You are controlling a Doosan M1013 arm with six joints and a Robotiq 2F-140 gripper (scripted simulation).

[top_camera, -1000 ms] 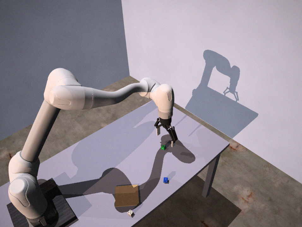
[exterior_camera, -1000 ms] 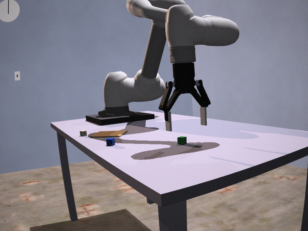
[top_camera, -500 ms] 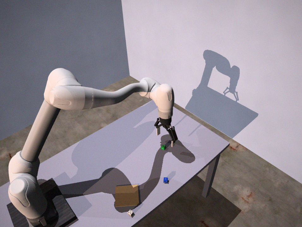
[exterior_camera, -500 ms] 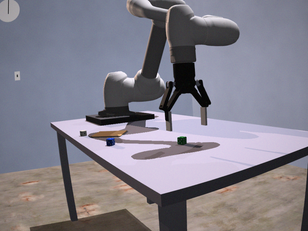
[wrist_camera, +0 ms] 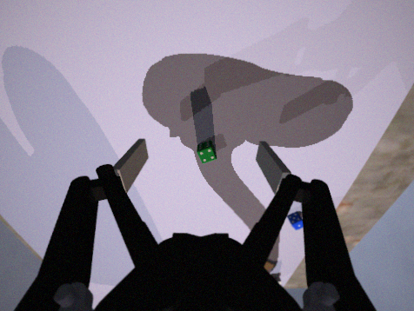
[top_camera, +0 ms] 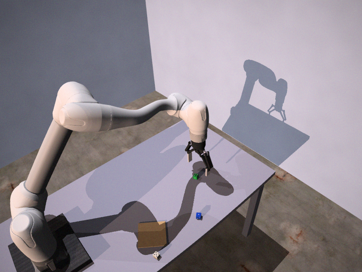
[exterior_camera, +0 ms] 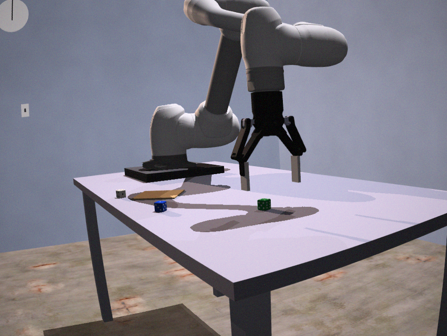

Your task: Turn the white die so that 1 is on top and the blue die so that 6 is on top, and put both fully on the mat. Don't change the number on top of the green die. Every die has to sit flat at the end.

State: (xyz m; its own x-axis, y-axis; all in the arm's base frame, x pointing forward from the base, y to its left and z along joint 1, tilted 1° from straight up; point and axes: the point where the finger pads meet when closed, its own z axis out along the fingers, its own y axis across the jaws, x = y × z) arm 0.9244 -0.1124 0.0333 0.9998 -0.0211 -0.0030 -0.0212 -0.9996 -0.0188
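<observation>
My gripper is now 500 mm past the white die, 240 mm to the left of it and 60 mm above it. From my hand the other things lie so: green die 60 mm below, 30 mm behind, 10 mm to the right; tan mat 450 mm behind, 130 mm to the right, 70 mm below; blue die 210 mm to the right, 210 mm behind, 60 mm below.
</observation>
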